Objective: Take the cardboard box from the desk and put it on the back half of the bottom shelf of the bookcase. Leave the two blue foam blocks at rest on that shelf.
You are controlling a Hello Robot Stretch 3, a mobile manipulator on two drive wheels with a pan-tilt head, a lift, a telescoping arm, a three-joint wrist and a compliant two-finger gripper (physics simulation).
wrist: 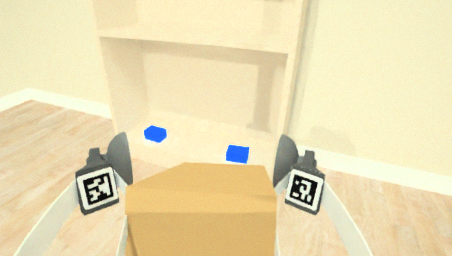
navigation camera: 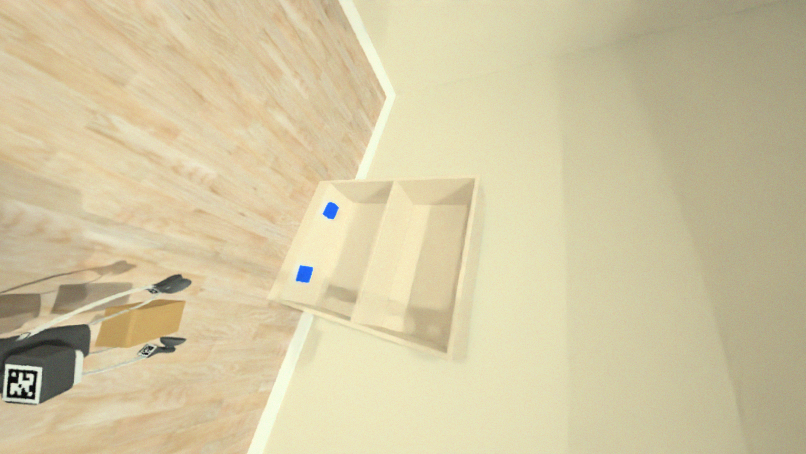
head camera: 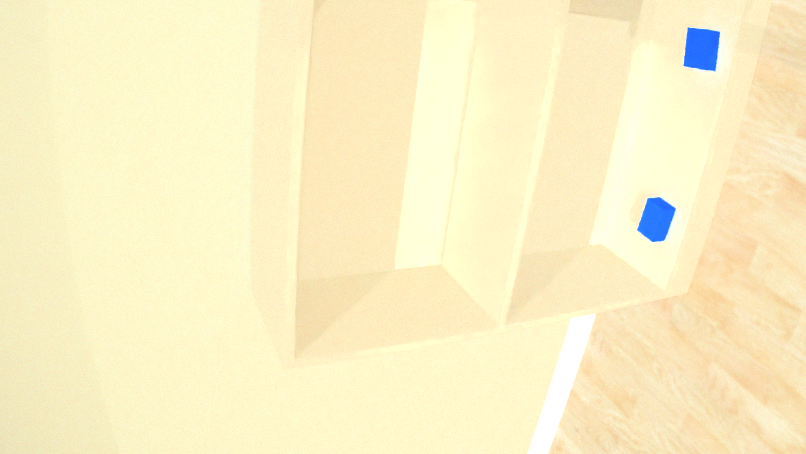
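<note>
My gripper is shut on the tan cardboard box, which is between the two fingers, off the floor and in front of the bookcase. The bottom shelf bears two separate blue foam blocks. The left block sits at an angle. The right block appears just beyond the box in the wrist view. The box hides part of the bottom shelf's front edge there. The desk does not show.
The bookcase's side panels and the shelf above bound the bottom compartment. The wall stands behind the bookcase, with a white baseboard along it. Wooden floor lies in front.
</note>
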